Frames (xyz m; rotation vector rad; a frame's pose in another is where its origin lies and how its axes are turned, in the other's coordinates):
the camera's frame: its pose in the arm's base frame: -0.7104 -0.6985 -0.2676 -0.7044 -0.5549 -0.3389
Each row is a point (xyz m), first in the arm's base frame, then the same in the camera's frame.
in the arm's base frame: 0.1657 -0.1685 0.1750
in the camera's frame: 0.9058 0.5644 0.3245
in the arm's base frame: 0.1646 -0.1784 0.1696
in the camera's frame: 0.9028 0.5596 0.3147
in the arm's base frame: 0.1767 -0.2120 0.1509
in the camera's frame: 0.9053 0.5508 0.2754
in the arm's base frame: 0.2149 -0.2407 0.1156
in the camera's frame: 0.9185 0.5664 0.2196
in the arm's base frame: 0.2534 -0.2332 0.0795
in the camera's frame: 0.9275 0.6084 0.1881
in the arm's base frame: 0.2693 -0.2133 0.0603
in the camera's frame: 0.9270 0.6400 0.1840
